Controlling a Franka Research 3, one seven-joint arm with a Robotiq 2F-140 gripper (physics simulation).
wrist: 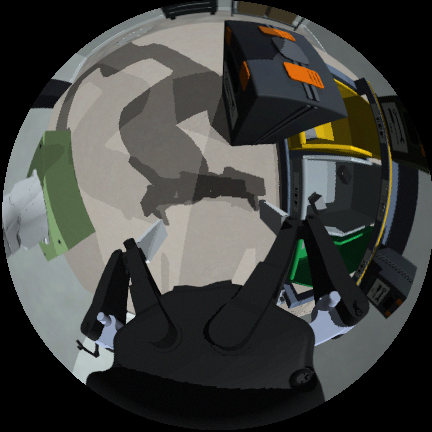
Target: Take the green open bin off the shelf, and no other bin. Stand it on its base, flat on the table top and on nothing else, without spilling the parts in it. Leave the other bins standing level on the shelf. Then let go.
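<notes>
The green open bin (350, 255) stands on the shelf at the right of the wrist view, partly hidden behind my right finger; its parts do not show. A grey open bin (355, 200) stands beside it, and a yellow open bin (357, 117) is beyond the grey one, partly hidden by a dark case. The shelf (385, 185) holds the three bins in a row. My gripper (210, 218) is open and empty, above the table top, to the left of the shelf. Its right finger overlaps the shelf's near edge in the view; whether they touch cannot be told.
A dark case (285, 110) with orange latches stands on the table (100, 175) in front of the yellow bin. A green block-like fixture (70, 200) is at the left, with a pale grey object (25, 215) by it. Dark toolboxes (387, 280) (405, 132) are beyond the shelf.
</notes>
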